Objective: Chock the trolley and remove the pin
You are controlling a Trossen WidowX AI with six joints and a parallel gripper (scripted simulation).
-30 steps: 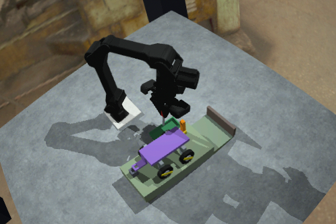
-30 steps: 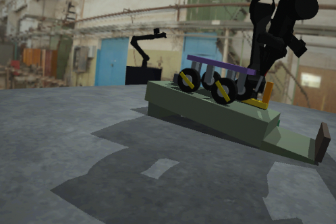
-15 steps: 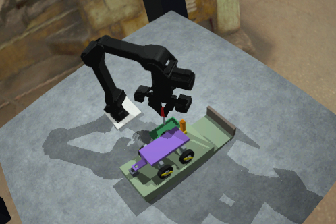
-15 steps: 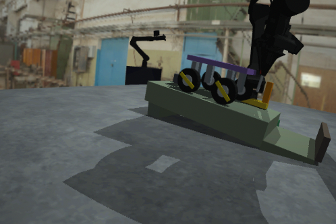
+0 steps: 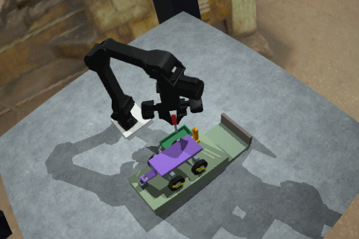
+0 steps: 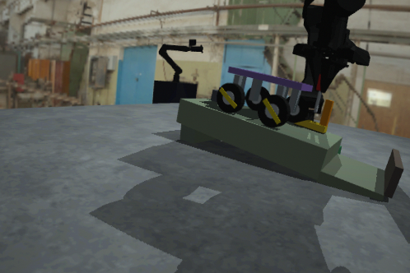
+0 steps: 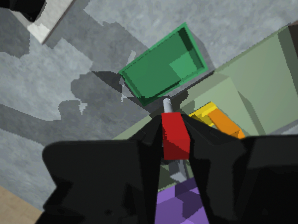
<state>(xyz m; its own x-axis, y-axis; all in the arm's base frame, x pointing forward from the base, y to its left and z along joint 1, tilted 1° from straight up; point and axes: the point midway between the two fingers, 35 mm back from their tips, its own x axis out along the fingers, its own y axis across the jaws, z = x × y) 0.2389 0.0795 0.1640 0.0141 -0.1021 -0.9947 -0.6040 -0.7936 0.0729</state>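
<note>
My gripper tip is right at the red-headed stop pin. The rest, counted from my gripper tip: green tray (20 mm behind, 140 mm below); then yellow chock (60 mm ahead, 10 mm to the left, 50 mm below); then purple trolley (100 mm ahead, 90 mm to the right, 20 mm below).
</note>
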